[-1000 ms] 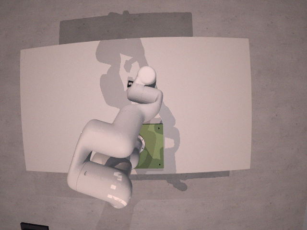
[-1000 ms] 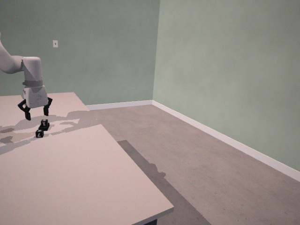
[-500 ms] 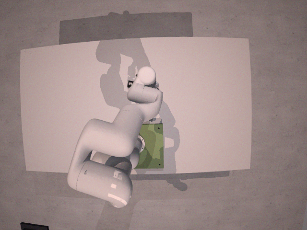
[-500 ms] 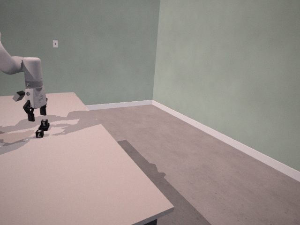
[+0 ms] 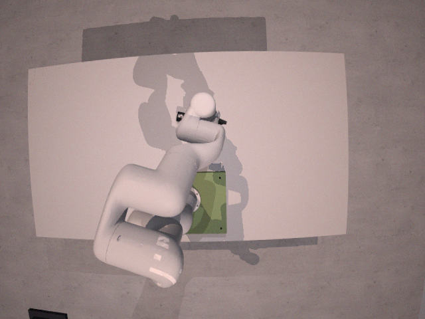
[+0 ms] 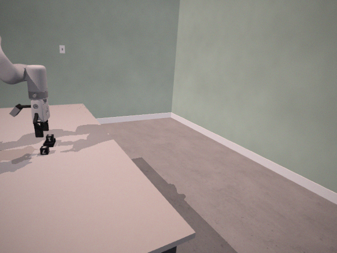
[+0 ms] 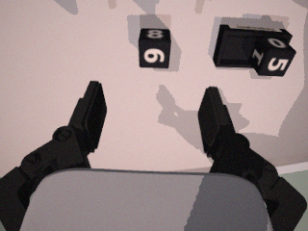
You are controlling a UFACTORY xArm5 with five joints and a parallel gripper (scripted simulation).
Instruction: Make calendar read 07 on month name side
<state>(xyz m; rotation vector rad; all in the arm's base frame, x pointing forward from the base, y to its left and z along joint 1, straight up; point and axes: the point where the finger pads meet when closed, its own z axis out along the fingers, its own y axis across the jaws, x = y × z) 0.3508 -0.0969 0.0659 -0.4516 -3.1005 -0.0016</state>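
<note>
Right now my hand is 9 cm above the black cube. Also, from my hand: black calendar tray: 11 cm to the left, 10 cm below, 2 cm ahead.
</note>
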